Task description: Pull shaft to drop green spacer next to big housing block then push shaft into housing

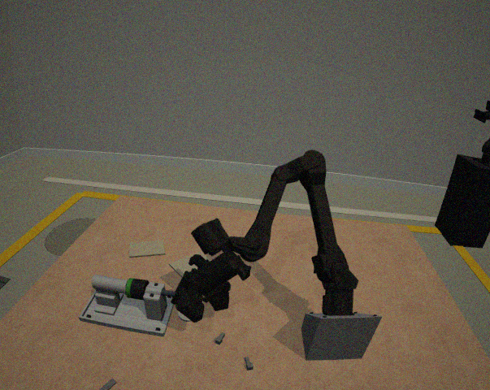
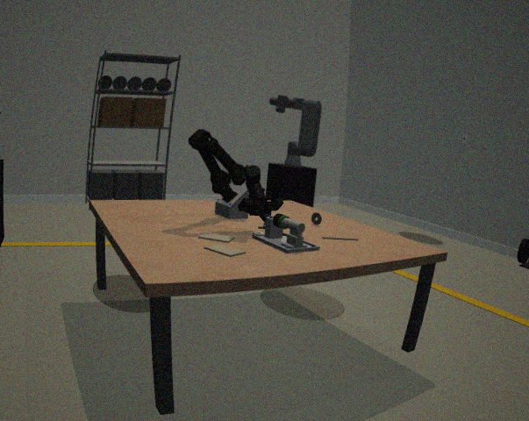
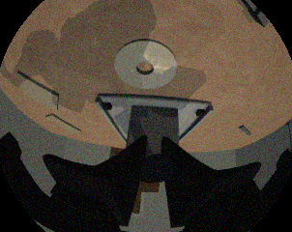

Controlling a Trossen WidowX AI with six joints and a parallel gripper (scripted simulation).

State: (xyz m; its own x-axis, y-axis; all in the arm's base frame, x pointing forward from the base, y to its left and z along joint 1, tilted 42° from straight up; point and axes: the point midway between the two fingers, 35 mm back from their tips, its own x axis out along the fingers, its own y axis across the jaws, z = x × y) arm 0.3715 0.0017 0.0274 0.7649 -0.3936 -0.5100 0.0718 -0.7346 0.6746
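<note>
Now: the black spacer 80 mm ahead of my gripper tip, 10 mm to the left of it and 20 mm above it. Also, from my gripper tip: green spacer: 110 mm ahead, 10 mm to the left, 20 mm above; then grey fixture: 130 mm ahead, 10 mm to the left, 10 mm below; then thin rod: 100 mm ahead, 300 mm to the left, 50 mm below.
</note>
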